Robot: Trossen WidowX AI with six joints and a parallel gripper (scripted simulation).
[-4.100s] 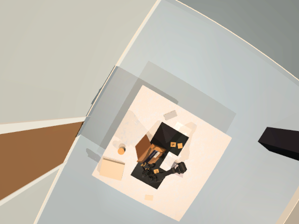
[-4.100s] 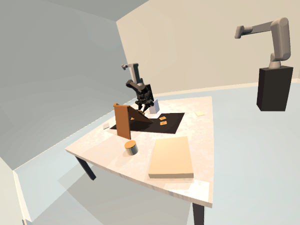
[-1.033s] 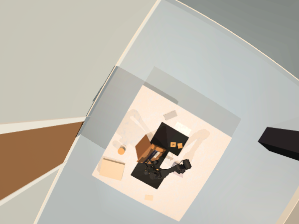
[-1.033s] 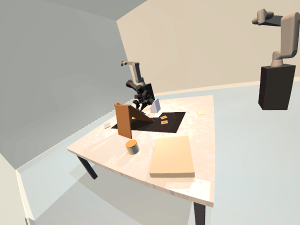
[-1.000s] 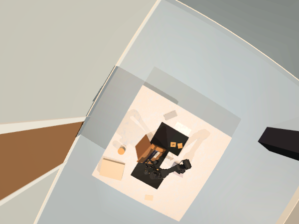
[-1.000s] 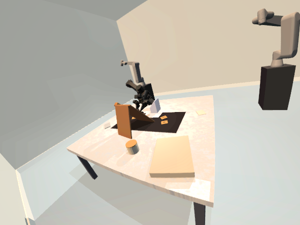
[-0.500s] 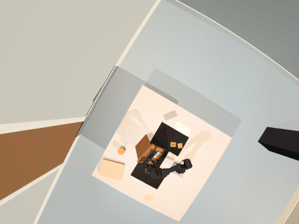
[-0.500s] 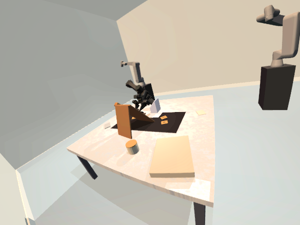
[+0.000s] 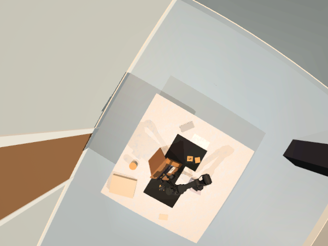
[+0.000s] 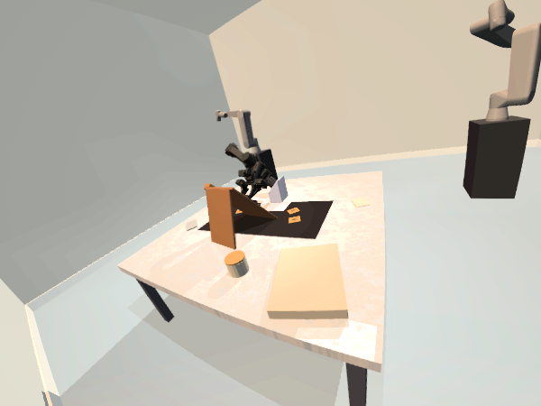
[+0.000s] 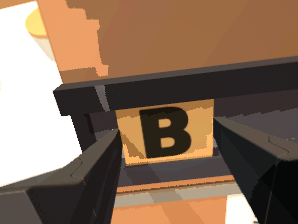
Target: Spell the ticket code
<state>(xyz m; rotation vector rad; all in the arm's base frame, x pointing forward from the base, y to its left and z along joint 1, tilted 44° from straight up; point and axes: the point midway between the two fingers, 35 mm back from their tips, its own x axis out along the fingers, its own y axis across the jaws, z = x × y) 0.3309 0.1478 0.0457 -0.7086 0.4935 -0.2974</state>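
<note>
Right now my gripper tip is 80 mm to the left of the white ticket, 80 mm above it and 60 mm past it. Also, from my gripper tip: black mat 180 mm below, 170 mm behind, 50 mm to the right; letter tile right at my gripper tip; grey block 530 mm to the right, 180 mm below, 50 mm ahead.
</note>
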